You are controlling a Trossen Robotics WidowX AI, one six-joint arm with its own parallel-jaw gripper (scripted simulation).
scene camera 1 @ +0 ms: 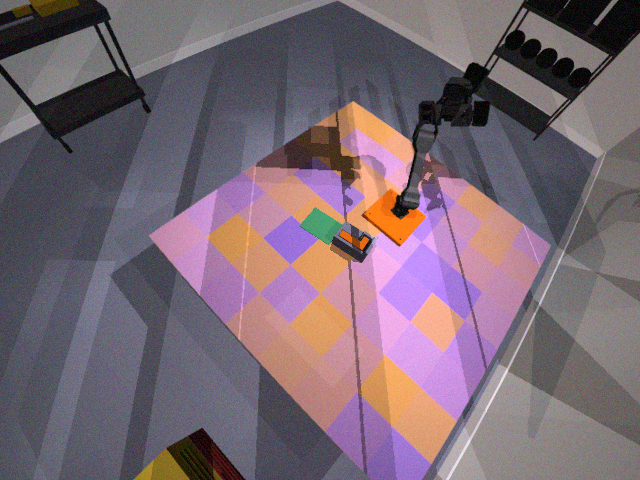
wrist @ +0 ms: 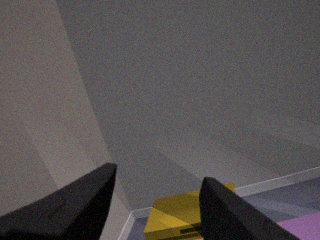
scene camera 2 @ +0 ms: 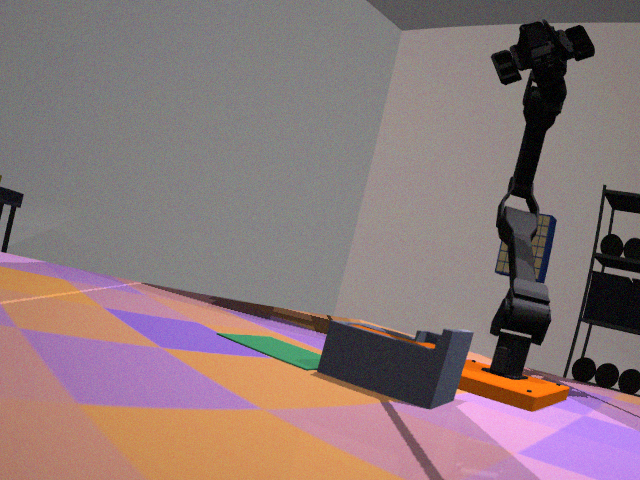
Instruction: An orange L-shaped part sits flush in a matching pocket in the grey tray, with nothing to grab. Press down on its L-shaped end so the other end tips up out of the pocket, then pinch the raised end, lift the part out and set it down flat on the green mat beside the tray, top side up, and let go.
Labels:
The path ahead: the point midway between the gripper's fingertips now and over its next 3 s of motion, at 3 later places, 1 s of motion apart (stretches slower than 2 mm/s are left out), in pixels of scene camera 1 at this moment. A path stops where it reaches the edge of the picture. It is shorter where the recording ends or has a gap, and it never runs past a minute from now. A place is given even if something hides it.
My gripper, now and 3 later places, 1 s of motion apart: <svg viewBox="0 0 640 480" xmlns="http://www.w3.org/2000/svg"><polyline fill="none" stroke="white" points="443,124 372,240 367,249 371,248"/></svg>

